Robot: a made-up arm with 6 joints.
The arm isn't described. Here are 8 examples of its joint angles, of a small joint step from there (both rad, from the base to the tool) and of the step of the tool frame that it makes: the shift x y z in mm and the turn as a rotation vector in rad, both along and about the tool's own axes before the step.
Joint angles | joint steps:
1: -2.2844 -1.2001 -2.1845 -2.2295 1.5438 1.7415 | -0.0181 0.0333 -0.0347 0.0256 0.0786 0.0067
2: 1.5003 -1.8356 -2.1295 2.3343 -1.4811 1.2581 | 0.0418 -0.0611 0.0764 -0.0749 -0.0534 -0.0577
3: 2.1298 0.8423 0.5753 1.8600 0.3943 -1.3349 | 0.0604 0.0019 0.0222 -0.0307 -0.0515 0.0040
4: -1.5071 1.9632 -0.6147 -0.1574 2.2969 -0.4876 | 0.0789 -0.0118 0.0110 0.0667 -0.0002 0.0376
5: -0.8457 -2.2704 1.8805 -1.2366 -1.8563 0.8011 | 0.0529 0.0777 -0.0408 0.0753 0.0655 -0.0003
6: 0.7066 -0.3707 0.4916 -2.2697 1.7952 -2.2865 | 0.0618 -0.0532 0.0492 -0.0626 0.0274 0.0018
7: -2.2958 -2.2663 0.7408 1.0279 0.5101 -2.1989 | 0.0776 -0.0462 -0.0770 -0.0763 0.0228 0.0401
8: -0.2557 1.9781 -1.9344 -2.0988 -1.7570 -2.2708 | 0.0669 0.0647 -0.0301 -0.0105 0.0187 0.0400
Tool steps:
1: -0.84 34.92 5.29 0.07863 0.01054 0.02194
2: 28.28 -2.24 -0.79 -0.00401 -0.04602 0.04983
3: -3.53 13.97 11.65 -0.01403 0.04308 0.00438
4: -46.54 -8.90 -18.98 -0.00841 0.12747 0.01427
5: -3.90 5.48 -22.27 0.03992 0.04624 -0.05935
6: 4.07 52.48 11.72 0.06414 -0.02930 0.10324
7: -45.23 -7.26 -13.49 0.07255 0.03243 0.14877
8: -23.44 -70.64 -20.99 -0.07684 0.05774 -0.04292
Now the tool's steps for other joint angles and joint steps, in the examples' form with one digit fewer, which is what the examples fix.
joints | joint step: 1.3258 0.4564 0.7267 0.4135 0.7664 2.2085 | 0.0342 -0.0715 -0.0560 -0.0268 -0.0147 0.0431
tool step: -22.2 23.0 22.0 0.1177 0.0586 0.0354
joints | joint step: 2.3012 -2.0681 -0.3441 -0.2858 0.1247 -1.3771 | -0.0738 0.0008 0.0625 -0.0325 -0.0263 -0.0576
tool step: -27.3 42.8 26.7 0.1037 0.0312 -0.0030
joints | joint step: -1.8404 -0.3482 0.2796 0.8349 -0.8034 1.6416 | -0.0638 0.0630 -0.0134 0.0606 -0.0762 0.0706
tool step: 19.6 -45.7 29.7 -0.0985 -0.0419 -0.0772
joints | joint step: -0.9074 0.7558 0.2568 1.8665 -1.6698 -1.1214 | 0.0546 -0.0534 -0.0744 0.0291 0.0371 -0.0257
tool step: -41.4 11.4 17.6 -0.0308 0.1089 -0.0294
